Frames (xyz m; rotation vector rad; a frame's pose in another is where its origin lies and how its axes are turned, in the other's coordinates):
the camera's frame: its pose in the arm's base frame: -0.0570 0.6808 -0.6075 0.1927 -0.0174 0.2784
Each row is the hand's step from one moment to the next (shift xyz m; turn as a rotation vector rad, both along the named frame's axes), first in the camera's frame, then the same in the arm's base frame.
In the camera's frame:
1: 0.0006 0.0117 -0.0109 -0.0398 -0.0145 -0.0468
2: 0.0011 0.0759 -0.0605 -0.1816 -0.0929 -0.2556
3: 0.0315 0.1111 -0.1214 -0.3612 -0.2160 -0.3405
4: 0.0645 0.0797 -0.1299 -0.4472 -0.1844 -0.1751
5: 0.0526 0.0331 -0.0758 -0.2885 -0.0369 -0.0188
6: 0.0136 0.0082 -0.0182 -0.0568 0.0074 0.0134
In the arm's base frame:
1: -0.0027 0.0133 -0.0085 -0.0347 -0.0155 -0.0504
2: -0.0204 0.0835 -0.0452 -0.1515 -0.0880 -0.2761
3: -0.0014 0.1366 -0.0970 -0.2912 -0.2366 -0.3903
4: 0.0389 0.1175 -0.1098 -0.3810 -0.2618 -0.2258
5: 0.0408 0.0600 -0.0659 -0.2674 -0.1095 -0.0379
6: 0.0107 0.0149 -0.0157 -0.0565 -0.0110 0.0121

